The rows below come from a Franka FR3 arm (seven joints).
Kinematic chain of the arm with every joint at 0, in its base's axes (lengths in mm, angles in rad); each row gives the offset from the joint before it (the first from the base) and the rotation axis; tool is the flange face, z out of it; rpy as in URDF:
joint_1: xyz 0 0 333 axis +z
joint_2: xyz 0 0 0 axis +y
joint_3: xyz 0 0 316 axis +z
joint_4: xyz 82.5 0 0 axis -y
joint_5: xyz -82.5 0 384 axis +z
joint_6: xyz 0 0 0 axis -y
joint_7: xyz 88 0 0 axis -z
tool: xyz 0 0 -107 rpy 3.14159 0 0
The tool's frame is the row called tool.
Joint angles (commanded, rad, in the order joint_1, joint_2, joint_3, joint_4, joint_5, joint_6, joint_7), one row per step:
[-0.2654 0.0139 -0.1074 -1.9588 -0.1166 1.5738 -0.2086]
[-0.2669 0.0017 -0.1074 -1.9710 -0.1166 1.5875 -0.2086]
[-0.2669 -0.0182 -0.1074 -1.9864 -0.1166 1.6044 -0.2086]
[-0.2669 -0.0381 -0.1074 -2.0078 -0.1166 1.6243 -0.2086]
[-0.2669 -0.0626 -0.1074 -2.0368 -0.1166 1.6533 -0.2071]
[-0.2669 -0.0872 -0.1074 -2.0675 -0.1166 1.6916 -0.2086]
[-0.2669 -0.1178 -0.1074 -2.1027 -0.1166 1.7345 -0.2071]
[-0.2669 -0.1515 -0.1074 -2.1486 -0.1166 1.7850 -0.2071]
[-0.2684 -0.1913 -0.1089 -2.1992 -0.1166 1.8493 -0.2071]
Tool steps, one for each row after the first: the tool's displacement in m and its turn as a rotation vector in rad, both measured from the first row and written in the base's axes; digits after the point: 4 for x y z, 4 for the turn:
[-0.0022 0.0000 0.0015 -0.0031 -0.0133 0.0000]
[-0.0051 0.0011 0.0057 -0.0082 -0.0341 0.0018]
[-0.0089 0.0026 0.0073 -0.0120 -0.0521 0.0039]
[-0.0135 0.0045 0.0083 -0.0177 -0.0760 0.0056]
[-0.0173 0.0062 0.0089 -0.0246 -0.1073 0.0111]
[-0.0222 0.0084 0.0107 -0.0340 -0.1445 0.0142]
[-0.0287 0.0115 0.0095 -0.0421 -0.1819 0.0194]
[-0.0359 0.0134 0.0098 -0.0545 -0.2339 0.0230]

